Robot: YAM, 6 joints.
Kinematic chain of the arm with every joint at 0, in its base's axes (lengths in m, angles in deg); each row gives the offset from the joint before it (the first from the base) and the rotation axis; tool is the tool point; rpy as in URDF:
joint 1: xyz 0 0 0.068 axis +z
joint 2: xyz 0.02 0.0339 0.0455 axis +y
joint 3: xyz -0.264 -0.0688 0 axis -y
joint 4: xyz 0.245 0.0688 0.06 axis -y
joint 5: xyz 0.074 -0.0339 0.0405 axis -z
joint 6: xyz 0.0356 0 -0.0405 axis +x
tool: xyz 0 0 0 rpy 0 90 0
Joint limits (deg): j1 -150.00..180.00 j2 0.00..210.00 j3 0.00..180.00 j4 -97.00..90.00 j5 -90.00..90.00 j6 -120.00..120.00
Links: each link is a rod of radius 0.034 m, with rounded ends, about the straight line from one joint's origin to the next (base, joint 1, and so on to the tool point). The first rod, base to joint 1, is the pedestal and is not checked.
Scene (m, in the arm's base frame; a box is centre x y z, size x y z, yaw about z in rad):
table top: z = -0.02
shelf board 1: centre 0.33 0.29 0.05 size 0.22 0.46 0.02 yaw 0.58
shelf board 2: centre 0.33 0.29 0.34 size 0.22 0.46 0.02 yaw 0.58
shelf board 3: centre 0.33 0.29 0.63 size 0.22 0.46 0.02 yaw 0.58
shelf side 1: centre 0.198 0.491 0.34 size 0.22 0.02 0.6 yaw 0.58
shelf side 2: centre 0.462 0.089 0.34 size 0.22 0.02 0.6 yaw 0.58
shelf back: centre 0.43 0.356 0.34 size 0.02 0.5 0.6 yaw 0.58
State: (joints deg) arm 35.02 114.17 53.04 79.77 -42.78 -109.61
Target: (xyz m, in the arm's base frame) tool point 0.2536 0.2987 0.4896
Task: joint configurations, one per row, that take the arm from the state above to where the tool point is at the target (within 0.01 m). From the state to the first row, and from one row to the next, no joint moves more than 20 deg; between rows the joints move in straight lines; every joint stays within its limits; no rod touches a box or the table.
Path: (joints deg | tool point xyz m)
1: 35.35 100.00 34.47 84.88 -45.46 -109.61 | 0.2425 0.2031 0.2081
2: 35.68 85.84 15.91 90.00 -48.14 -109.61 | 0.1739 0.1575 0.2008
3: 17.28 77.47 23.49 90.00 -48.48 -109.61 | 0.2158 0.0950 0.2657
4: -1.11 69.10 31.07 90.00 -48.81 -109.61 | 0.2163 0.0226 0.3332
5: -19.51 60.72 38.65 90.00 -49.14 -109.61 | 0.1759 -0.0337 0.3975
6: -37.91 52.35 46.23 90.00 -49.48 -109.61 | 0.1106 -0.0518 0.4526
7: -56.31 43.98 53.81 90.00 -49.81 -109.61 | 0.0474 -0.0221 0.4933
8: -74.71 35.61 61.39 90.00 -50.14 -109.61 | 0.0152 0.0479 0.5150
9: -93.10 27.24 68.96 90.00 -50.48 -109.61 | 0.0348 0.1344 0.5143
10: -111.50 18.87 76.54 90.00 -50.81 -109.61 | 0.1103 0.2048 0.4896
11: -116.55 21.61 91.50 85.46 -48.93 -109.61 | 0.1519 0.2439 0.5020
12: -121.59 24.36 106.45 80.93 -47.04 -109.61 | 0.2004 0.2761 0.5020
13: -126.64 27.10 121.40 76.39 -45.16 -109.61 | 0.2536 0.2987 0.4896

